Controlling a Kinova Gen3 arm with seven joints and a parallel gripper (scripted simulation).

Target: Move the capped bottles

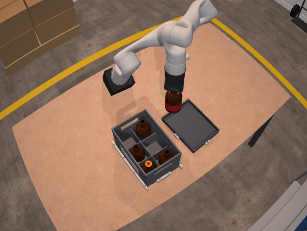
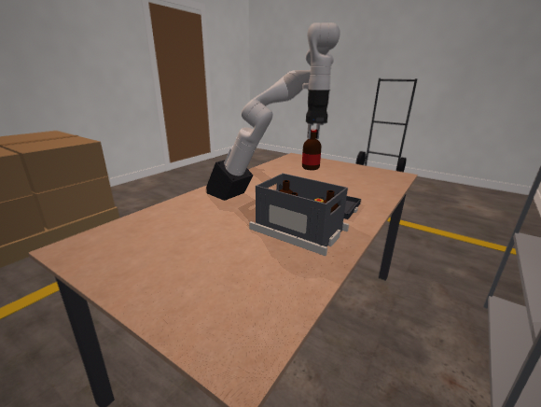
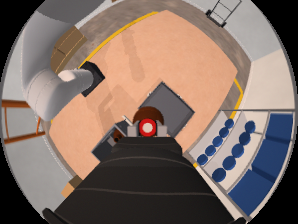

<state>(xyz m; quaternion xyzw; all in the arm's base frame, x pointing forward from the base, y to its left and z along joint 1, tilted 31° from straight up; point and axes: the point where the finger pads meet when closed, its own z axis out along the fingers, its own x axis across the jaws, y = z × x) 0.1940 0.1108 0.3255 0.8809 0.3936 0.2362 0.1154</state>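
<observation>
The bottle is 6 cm below my hand. From my hand the other things lie so: dark tray 5 cm ahead, 10 cm to the left, 31 cm below; dark grey crate 7 cm ahead, 19 cm to the right, 24 cm below.
</observation>
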